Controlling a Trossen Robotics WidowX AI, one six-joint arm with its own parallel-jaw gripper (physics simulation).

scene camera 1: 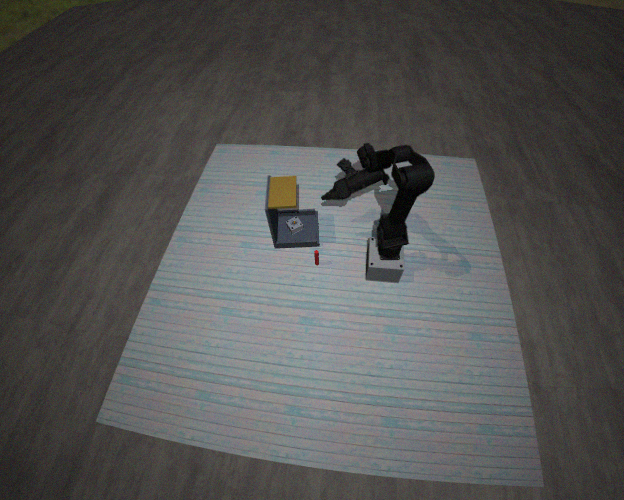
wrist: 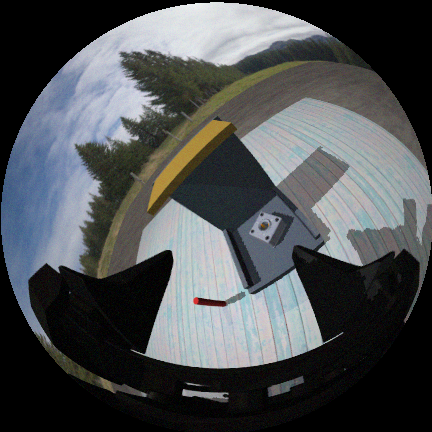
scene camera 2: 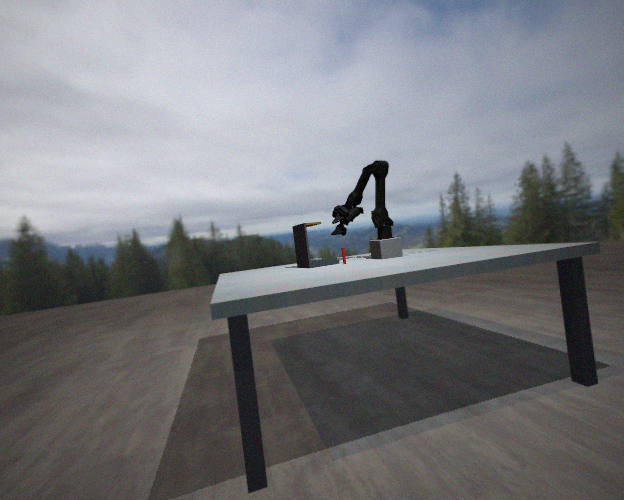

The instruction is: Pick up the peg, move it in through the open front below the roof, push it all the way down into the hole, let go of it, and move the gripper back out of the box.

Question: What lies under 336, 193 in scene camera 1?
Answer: My gripper.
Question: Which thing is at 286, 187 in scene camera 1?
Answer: A yellow roof.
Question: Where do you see a yellow roof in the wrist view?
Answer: At 212, 134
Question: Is my gripper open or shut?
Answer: Open.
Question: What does my gripper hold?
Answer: Nothing.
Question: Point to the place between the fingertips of my gripper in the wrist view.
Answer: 234, 255
